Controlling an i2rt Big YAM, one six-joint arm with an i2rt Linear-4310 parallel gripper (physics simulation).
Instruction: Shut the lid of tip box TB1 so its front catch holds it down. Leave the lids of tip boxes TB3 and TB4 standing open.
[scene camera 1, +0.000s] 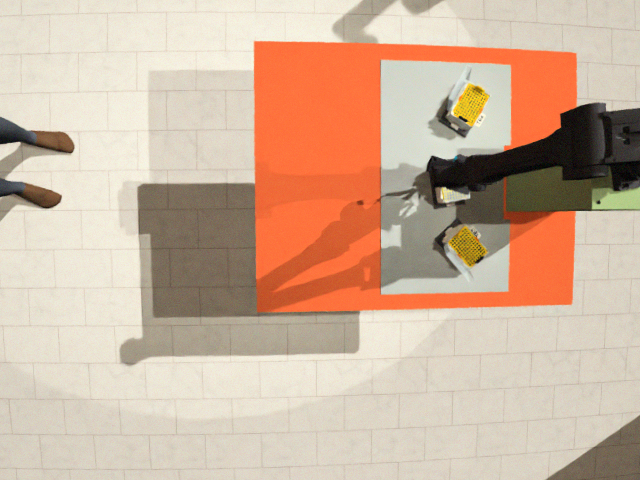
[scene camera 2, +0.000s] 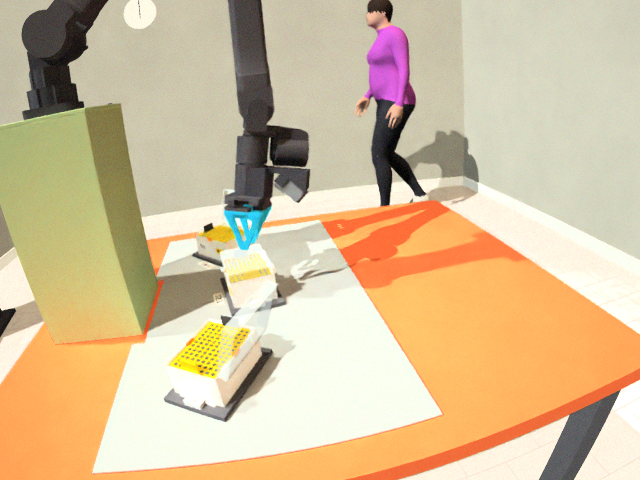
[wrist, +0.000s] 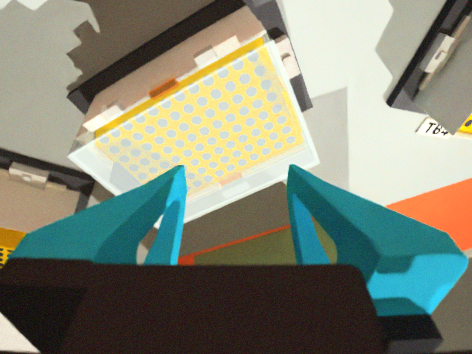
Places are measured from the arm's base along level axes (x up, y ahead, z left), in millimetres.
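Pixels of known places: gripper, between the fingertips: (scene camera 2: 247, 246) (wrist: 236, 176); arm's base, origin of its link: (scene camera 2: 56, 114).
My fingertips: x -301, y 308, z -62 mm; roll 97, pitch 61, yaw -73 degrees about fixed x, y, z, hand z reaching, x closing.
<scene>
For each thing: its top centre in the pictures, then the offset to it from my fingertips. "spot": a spot on its surface instead. Level surfaces: height alone.
- Tip box TB1, centre of its top: (wrist: 214, 172) (scene camera 2: 238, 259) (scene camera 1: 458, 181) dx -32, dy -18, dz +20 mm
- Tip box TB4, centre of its top: (scene camera 2: 204, 341) (scene camera 1: 474, 106) dx -43, dy -122, dz -204 mm
- tip box TB3, centre of its top: (wrist: 16, 274) (scene camera 2: 218, 232) (scene camera 1: 471, 244) dx -43, dy -28, dz +229 mm
- grey mat, height of its surface: dx -109 mm
- orange table, height of its surface: dx -112 mm
- TB4's raised lid, a spot on its surface: (scene camera 2: 258, 310) spot: dx +26, dy -47, dz -267 mm
Tip box TB1 (scene camera 1: 453, 195) (scene camera 2: 250, 291) (wrist: 150, 75) is the middle box. Its clear lid (scene camera 2: 248, 263) (wrist: 270, 172) lies over the yellow tip rack; a thin yellow strip shows past its edge on the hinge side. I cannot tell whether the front catch holds it. My gripper (scene camera 2: 246, 246) (wrist: 236, 176) is part open and empty, its tips close above the lid; the arm hides it in scene camera 1. Tip box TB4 (scene camera 1: 470, 103) (scene camera 2: 206, 379) (wrist: 437, 55) and tip box TB3 (scene camera 1: 466, 245) (scene camera 2: 209, 248) (wrist: 30, 200) have their lids standing open.
The boxes stand on a grey mat (scene camera 1: 413, 82) (scene camera 2: 336, 403) on an orange table (scene camera 1: 315, 118) (scene camera 2: 465, 330). TB4's raised lid (scene camera 2: 258, 310) leans toward TB1 in scene camera 2. A green pedestal (scene camera 1: 542, 191) (scene camera 2: 62, 232) stands beside the mat. A person (scene camera 2: 390, 67) is beyond the table.
</scene>
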